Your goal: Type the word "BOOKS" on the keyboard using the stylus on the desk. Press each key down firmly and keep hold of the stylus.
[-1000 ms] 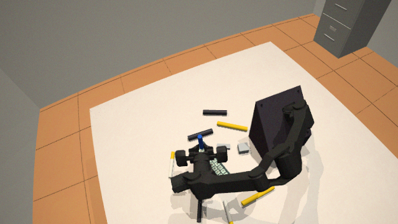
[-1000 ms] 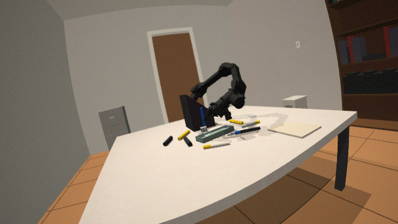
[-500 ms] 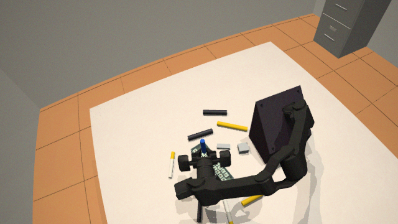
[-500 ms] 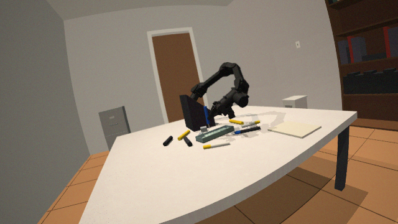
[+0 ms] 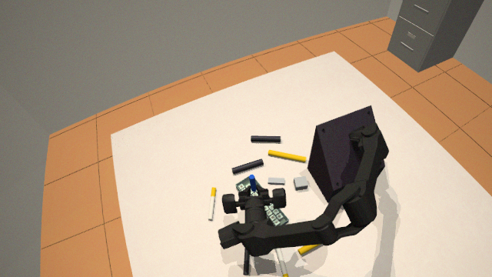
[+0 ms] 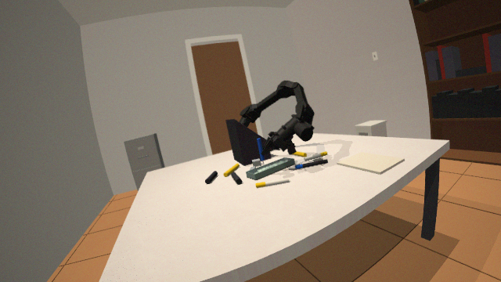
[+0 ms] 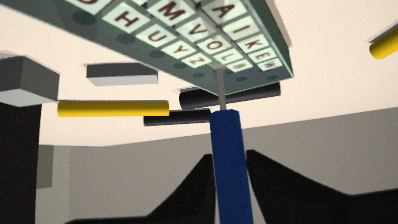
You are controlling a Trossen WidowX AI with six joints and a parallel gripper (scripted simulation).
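Right now my gripper tip is 1 cm above the blue stylus. From my gripper tip the other things lie so: notepad 32 cm ahead, 30 cm to the left, 8 cm below; then grey block 17 cm behind, 7 cm below, 4 cm to the left; then yellow cylinder 18 cm behind, 9 cm to the right, 8 cm below.
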